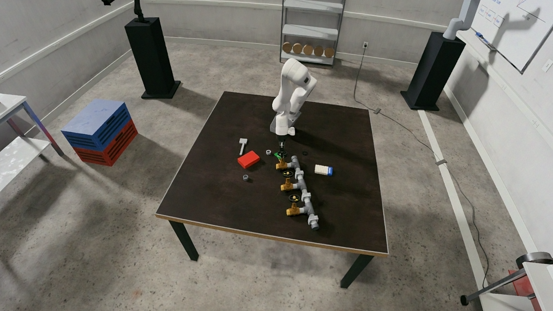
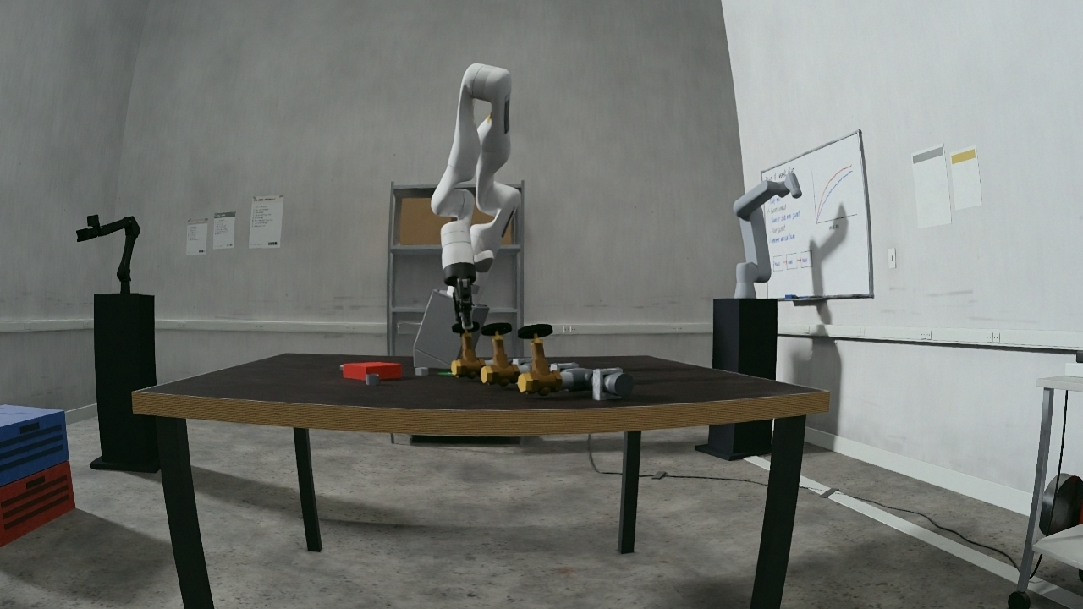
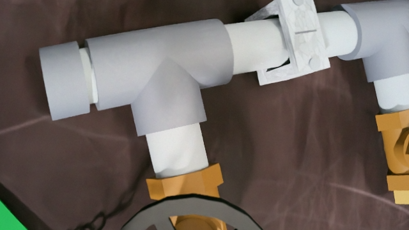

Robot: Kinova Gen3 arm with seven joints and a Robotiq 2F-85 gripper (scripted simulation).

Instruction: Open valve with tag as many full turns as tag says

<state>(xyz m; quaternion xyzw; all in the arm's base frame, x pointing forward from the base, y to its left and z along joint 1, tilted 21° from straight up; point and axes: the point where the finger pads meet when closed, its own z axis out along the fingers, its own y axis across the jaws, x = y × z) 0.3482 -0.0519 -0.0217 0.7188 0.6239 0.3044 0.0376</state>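
My gripper is now 110 mm above the green tag, 90 mm past it and 20 mm to the left of it. Also, from my hand: white-and-blue box: 270 mm to the left, 110 mm below, 40 mm ahead; then red block: 220 mm to the right, 100 mm below, 30 mm behind; then small grey ring: 220 mm to the right, 120 mm ahead, 110 mm below.
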